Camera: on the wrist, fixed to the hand. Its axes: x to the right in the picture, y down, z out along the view.
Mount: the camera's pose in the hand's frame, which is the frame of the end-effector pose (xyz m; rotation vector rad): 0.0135 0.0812 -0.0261 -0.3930 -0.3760 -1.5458
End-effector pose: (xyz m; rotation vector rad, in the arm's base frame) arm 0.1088 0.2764 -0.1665 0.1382 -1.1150 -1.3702
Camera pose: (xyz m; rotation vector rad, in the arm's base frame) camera 0.1809 0.2745 -0.1191 -0.5046 0.8887 2.8602
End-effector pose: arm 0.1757 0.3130 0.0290 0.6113 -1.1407 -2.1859
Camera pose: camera 0.2060 0.2518 0.0819 -0.6662 0.1014 2.2277
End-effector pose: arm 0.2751 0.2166 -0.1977 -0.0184 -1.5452 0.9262
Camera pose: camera 0.2542 0.2922 -0.2338 0.9709 -1.4894 -0.6277
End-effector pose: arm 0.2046 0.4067 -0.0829 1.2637 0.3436 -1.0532
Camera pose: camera 0.2844 0.4187 -0.0521 0.2230 1.2475 -2.2940
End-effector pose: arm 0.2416 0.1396 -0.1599 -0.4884 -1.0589 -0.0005
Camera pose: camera 0.2889 0.2052 -0.1901 0.1012 -1.5861 -1.5473
